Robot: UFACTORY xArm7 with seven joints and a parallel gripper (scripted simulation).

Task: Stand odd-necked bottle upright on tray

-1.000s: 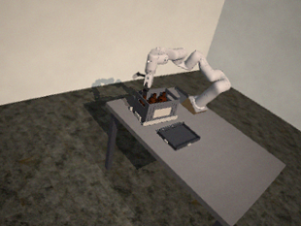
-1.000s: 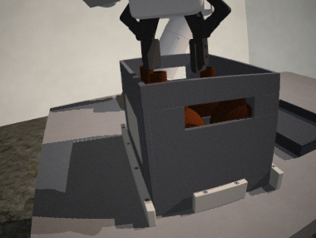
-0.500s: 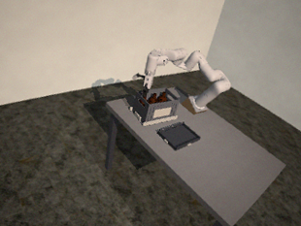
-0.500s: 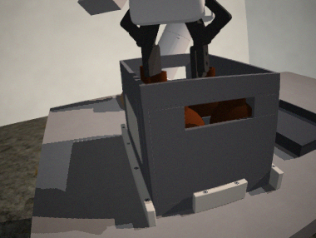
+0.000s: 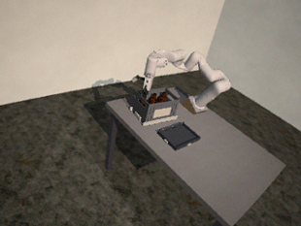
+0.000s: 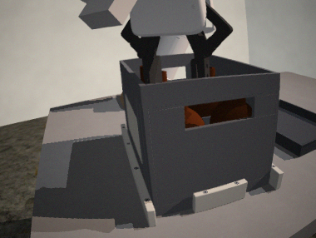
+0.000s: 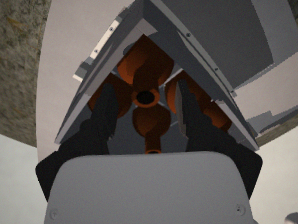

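Right now my hand is 80 mm past the dark grey crate, 50 mm to the right of it and 90 mm above it. The rest, counted from my hand: dark flat tray (80 mm behind, 340 mm to the left, 160 mm below); glass bottle (180 mm behind, 20 mm to the left, 90 mm below).
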